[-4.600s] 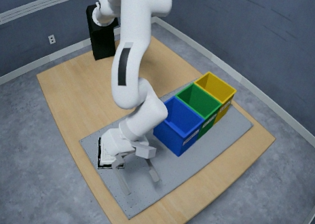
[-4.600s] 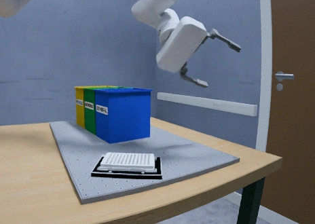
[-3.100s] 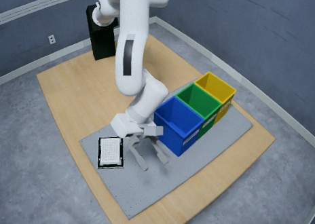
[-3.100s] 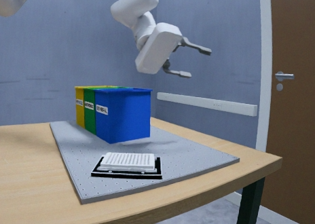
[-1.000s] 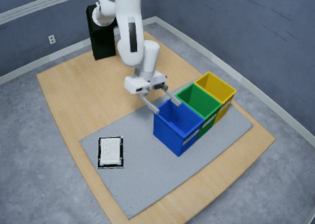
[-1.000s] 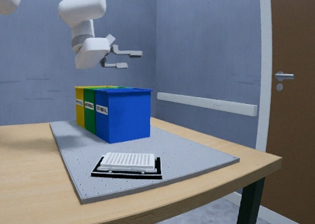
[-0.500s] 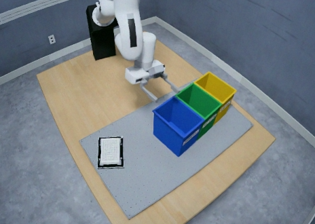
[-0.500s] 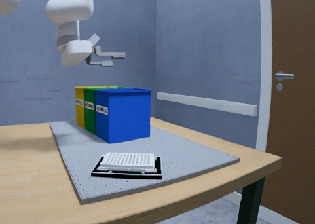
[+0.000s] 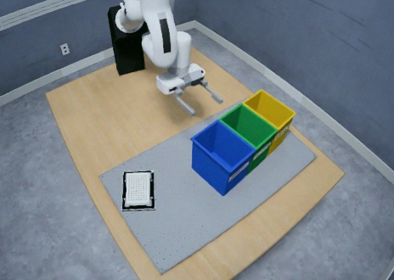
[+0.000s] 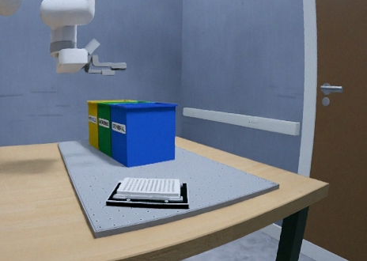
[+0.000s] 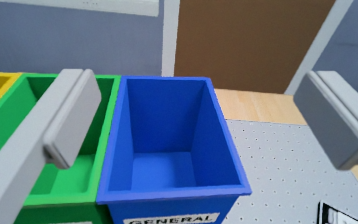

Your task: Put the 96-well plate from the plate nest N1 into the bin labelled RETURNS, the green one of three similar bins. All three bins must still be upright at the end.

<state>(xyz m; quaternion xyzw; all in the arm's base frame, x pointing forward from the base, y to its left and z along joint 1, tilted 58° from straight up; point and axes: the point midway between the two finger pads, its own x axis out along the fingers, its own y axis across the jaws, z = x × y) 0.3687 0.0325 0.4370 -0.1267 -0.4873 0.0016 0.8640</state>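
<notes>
Now: hand 30 mm past the white 96-well plate, 280 mm to the left of it and 270 mm above it. The rest, counted from my hand: blue bin (100 mm ahead, 200 mm below); yellow bin (100 mm ahead, 260 mm to the left, 200 mm below); green bin (100 mm ahead, 130 mm to the left, 200 mm below).
</notes>
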